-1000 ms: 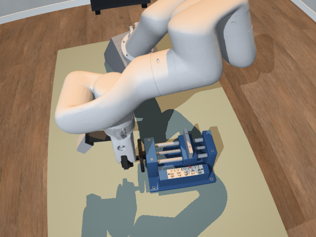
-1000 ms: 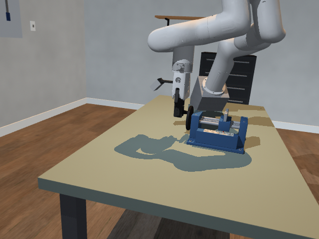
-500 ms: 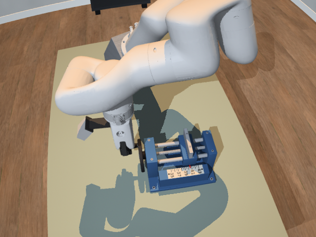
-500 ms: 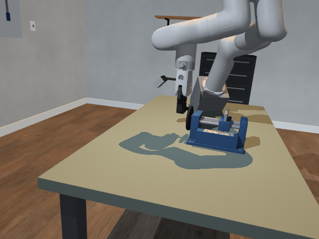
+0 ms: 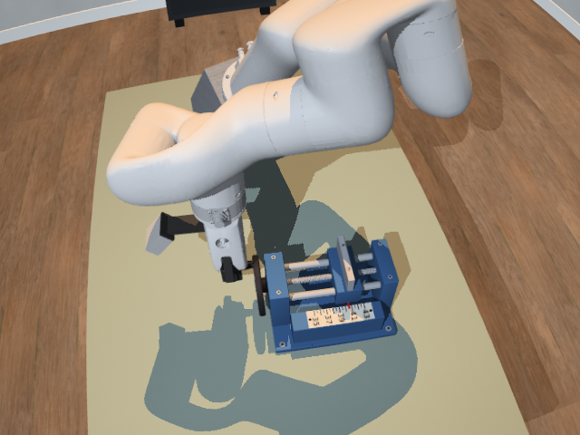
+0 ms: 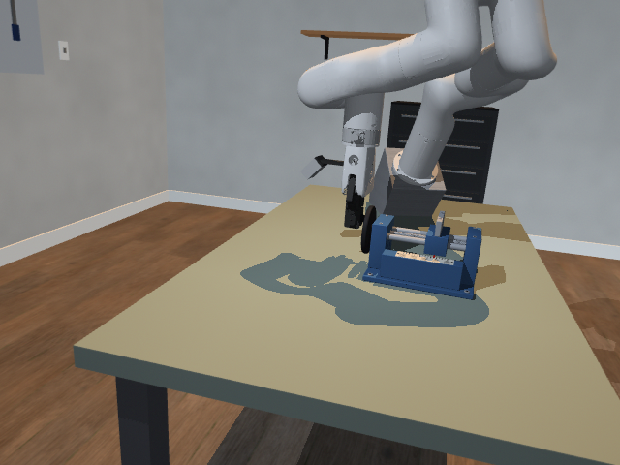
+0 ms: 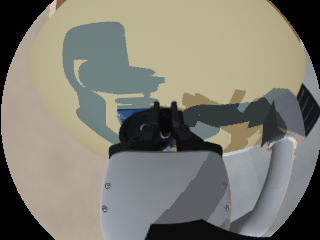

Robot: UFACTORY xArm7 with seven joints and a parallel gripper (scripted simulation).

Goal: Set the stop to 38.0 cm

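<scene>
My gripper is now 20 mm to the right of the handwheel and 10 mm short of it. Round my hand: stop plate 170 mm to the left, 70 mm ahead.
</scene>
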